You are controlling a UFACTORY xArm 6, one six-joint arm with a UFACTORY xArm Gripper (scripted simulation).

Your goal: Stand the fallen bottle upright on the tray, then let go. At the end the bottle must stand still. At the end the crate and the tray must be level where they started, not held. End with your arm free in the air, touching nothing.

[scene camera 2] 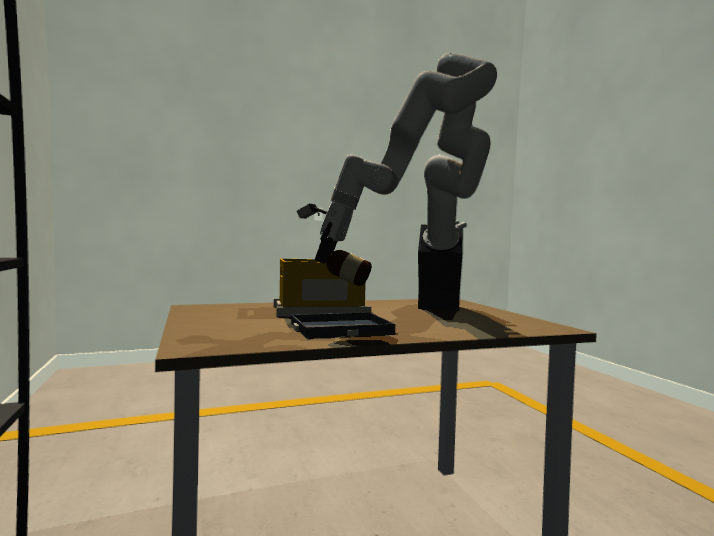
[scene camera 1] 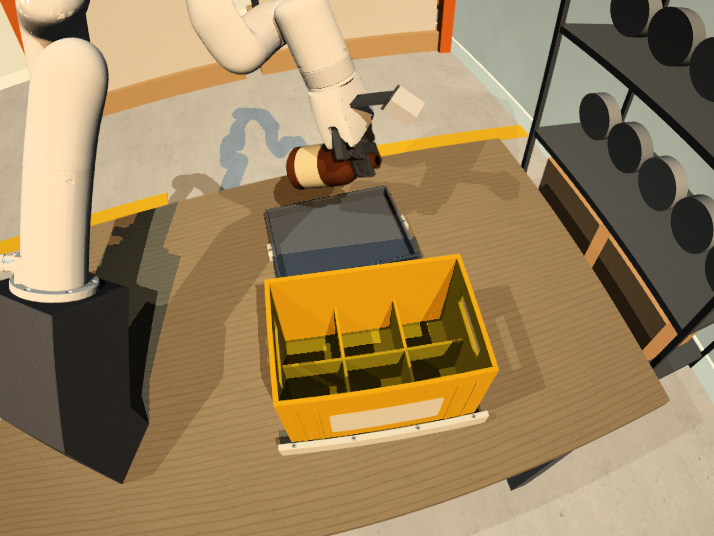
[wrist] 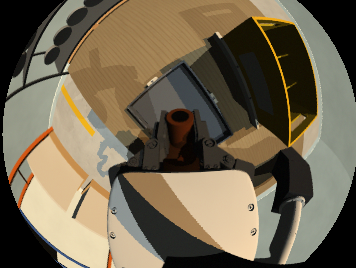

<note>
In view: my gripper point(scene camera 2: 321, 261), a brown bottle point(scene camera 1: 312, 166) and a dark grey tray point(scene camera 1: 362, 228).
The brown bottle is seen too in scene camera 2 point(scene camera 2: 347, 266) and in the wrist view point(wrist: 180, 121). The dark grey tray also shows in scene camera 2 point(scene camera 2: 335, 324) and in the wrist view point(wrist: 179, 87). My gripper shows as well in the wrist view point(wrist: 180, 119).
</note>
